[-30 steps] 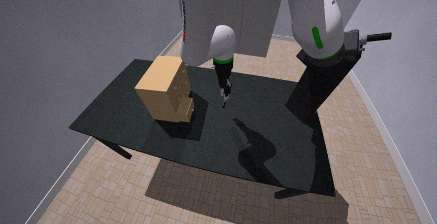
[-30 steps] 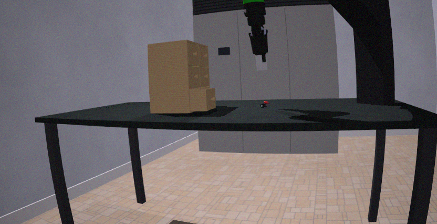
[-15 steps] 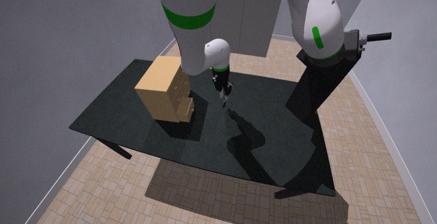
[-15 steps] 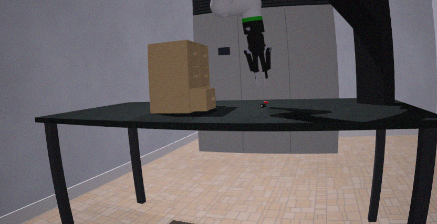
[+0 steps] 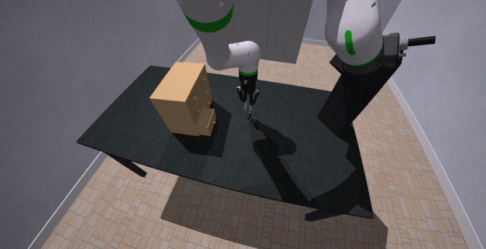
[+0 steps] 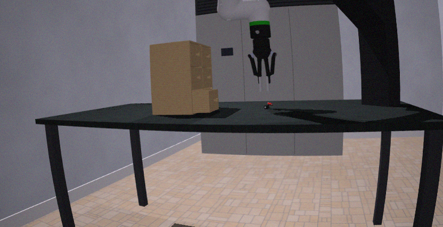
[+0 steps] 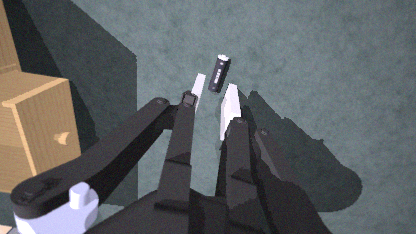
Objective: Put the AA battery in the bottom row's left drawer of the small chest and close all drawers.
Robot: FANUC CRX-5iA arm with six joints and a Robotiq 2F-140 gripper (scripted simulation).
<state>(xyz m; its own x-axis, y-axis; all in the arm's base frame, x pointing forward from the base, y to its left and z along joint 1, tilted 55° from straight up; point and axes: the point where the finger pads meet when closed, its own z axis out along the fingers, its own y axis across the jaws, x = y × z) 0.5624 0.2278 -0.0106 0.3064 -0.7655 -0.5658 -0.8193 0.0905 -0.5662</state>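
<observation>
The black AA battery lies 10 cm below my hand. Also, from my hand: small red object: 14 cm to the right, 10 cm below, 7 cm ahead.
</observation>
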